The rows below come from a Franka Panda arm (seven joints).
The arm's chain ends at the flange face. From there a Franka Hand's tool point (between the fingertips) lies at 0.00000 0.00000 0.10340 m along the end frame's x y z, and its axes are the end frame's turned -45 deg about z.
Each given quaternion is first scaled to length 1.
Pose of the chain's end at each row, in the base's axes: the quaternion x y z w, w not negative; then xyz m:
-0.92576 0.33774 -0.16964 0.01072 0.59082 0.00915 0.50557
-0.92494 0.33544 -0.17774 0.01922 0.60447 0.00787 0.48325
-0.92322 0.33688 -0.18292 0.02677 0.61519 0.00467 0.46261
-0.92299 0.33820 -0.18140 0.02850 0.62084 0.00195 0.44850
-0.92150 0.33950 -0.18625 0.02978 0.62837 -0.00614 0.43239
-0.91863 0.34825 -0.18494 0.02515 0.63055 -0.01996 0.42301
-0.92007 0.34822 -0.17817 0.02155 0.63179 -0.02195 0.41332
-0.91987 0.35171 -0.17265 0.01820 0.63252 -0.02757 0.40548
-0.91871 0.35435 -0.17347 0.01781 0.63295 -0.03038 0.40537
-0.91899 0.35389 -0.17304 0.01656 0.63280 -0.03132 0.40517
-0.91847 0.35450 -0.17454 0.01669 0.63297 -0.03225 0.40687
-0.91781 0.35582 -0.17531 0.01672 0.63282 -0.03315 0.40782
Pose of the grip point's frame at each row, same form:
0.98454 0.04224 0.16083 0.05501 0.62405 -0.00065 0.40815
0.98290 0.04405 0.17157 0.05026 0.63980 -0.00078 0.38646
0.98186 0.04206 0.17924 0.04527 0.65198 -0.00296 0.36628
0.98215 0.04076 0.17850 0.04309 0.65746 -0.00530 0.35207
0.98128 0.03899 0.18347 0.04376 0.66595 -0.01354 0.33635
0.98198 0.02980 0.18049 0.04754 0.66750 -0.02850 0.32681
0.98329 0.03038 0.17285 0.04827 0.66724 -0.03068 0.31658
0.98444 0.02708 0.16647 0.04926 0.66669 -0.03667 0.30831
0.98438 0.02420 0.16708 0.04993 0.66721 -0.03971 0.30826
0.98446 0.02473 0.16621 0.05092 0.66690 -0.04084 0.30802
0.98422 0.02397 0.16764 0.05137 0.66735 -0.04188 0.30983
0.98411 0.02250 0.16836 0.05164 0.66732 -0.04288 0.31083

